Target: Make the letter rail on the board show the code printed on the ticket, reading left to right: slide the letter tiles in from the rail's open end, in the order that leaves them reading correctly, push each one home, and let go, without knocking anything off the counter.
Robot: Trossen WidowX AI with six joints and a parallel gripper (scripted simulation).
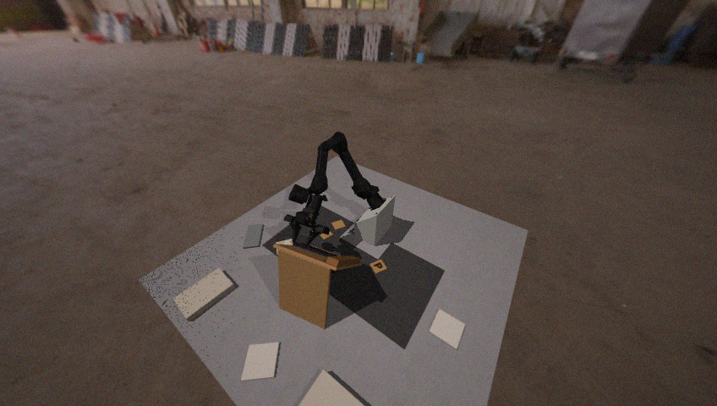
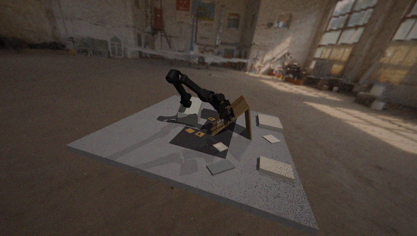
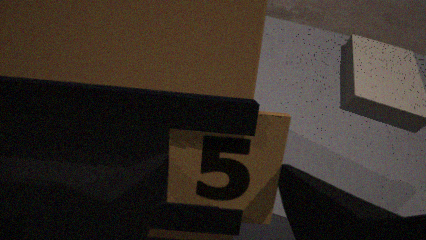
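My gripper tip is 9 cm to the right of the white ticket, 8 cm above it and 7 cm past it. Also, from my gripper tip: small white card (16 cm to the right, 15 cm below, 3 cm behind); then dark mat (19 cm behind, 16 cm below, 13 cm to the left); then letter tile (right at my gripper tip).
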